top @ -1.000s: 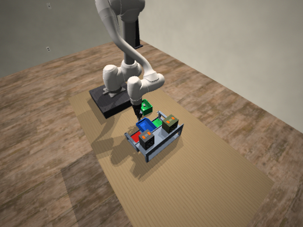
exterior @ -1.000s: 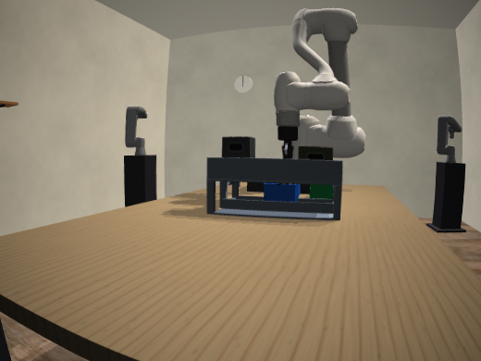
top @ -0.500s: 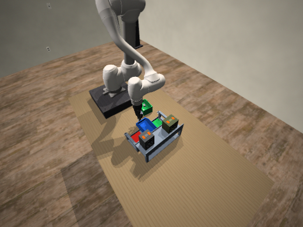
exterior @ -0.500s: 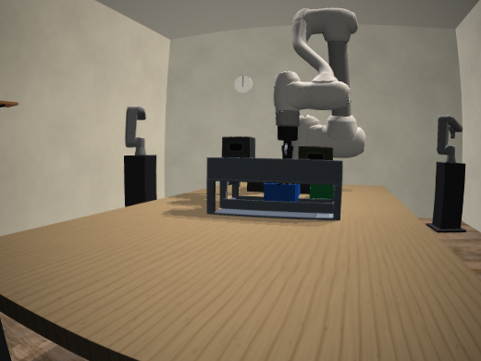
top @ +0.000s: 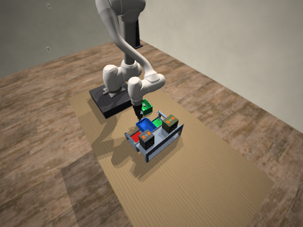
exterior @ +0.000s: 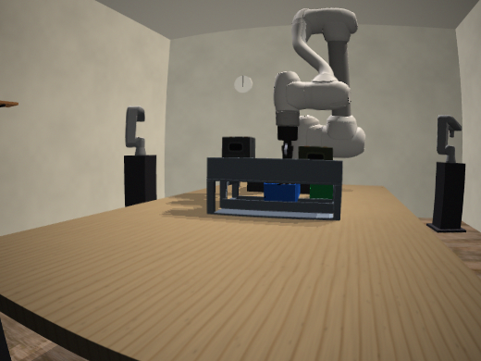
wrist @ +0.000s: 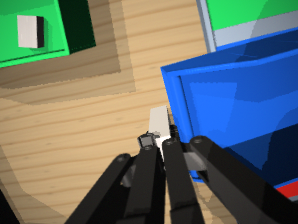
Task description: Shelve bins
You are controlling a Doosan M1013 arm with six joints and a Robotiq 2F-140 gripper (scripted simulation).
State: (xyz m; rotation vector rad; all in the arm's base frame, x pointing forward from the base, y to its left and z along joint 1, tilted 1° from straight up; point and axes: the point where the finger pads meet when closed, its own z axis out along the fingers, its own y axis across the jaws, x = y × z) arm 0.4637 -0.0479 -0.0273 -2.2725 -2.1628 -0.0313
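Now: hand 10 cm short of the blue bin, 1 cm to the left of it and 1 cm above it. From my hand the other things lie so: olive box (26 cm ahead, 10 cm to the left, 9 cm above); then black box (24 cm ahead, 13 cm to the right, 10 cm above); then green bin (15 cm to the left, 12 cm behind, 2 cm below).
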